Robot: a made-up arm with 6 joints.
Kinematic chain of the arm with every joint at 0, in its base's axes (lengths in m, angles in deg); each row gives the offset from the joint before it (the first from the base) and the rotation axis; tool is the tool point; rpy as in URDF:
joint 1: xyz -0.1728 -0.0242 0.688 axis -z
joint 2: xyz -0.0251 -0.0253 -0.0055 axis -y
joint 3: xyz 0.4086 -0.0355 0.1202 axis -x
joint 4: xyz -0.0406 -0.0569 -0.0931 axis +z
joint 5: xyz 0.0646 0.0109 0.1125 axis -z
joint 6: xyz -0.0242 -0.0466 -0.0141 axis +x
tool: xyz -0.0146 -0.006 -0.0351 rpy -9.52 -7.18 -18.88
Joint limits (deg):
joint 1: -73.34..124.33
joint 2: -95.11..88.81
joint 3: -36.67..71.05
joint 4: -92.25..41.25
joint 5: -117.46..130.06
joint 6: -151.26..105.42
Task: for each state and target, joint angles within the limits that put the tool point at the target. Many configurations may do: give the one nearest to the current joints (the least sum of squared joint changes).
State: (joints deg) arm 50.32 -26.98 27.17 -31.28 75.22 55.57
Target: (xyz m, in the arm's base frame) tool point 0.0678 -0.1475 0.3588
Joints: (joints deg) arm 7.19 -64.13 21.36 -17.40 76.57 52.22
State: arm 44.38 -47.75 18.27 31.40 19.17 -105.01
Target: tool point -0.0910 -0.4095 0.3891
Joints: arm 56.88 -57.69 23.75 28.92 -22.54 -100.07
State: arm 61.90 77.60 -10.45 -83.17 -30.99 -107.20
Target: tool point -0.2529 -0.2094 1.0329
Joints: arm 33.67 54.36 3.48 -69.06 -24.18 -115.59
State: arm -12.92 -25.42 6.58 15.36 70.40 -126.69
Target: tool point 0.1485 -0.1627 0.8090
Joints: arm 6.31 -4.86 6.86 16.72 65.47 -126.71
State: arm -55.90 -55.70 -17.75 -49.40 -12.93 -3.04
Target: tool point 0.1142 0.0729 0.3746
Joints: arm -58.94 -61.00 -6.97 -30.23 -33.23 -8.15
